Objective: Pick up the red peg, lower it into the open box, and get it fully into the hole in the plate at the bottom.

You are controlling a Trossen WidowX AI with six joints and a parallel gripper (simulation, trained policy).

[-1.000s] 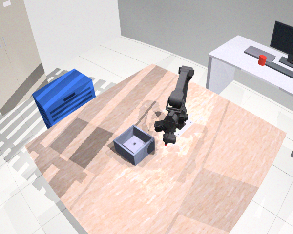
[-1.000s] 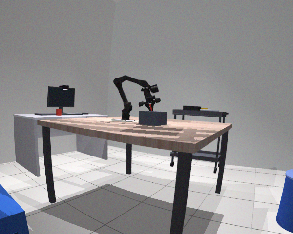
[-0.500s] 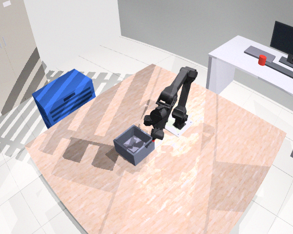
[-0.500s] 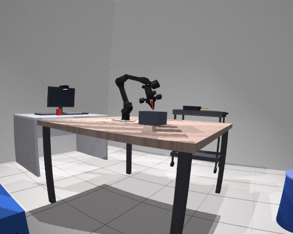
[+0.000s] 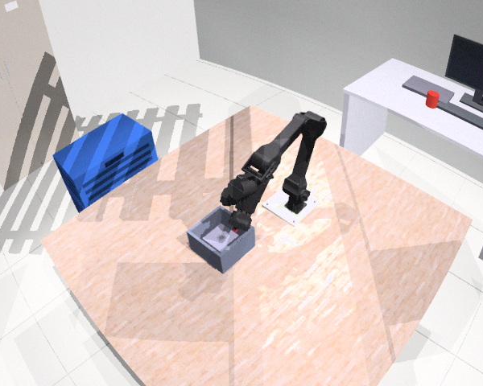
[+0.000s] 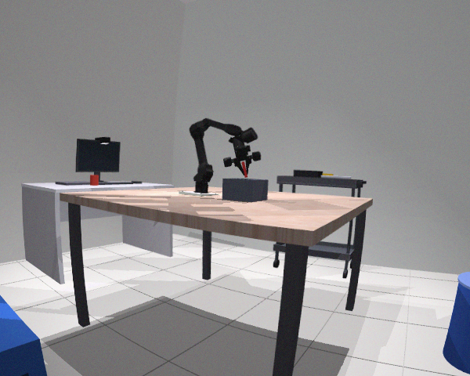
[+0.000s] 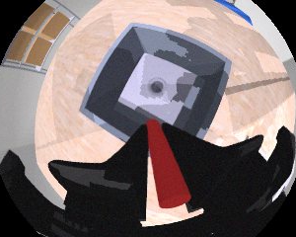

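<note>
Now: the grey box 90 mm below my gripper tip, 40 mm to the right of it and 30 mm ahead of it. Also, from my gripper tip: red peg (20 mm above, 10 mm to the left, 10 mm behind).
</note>
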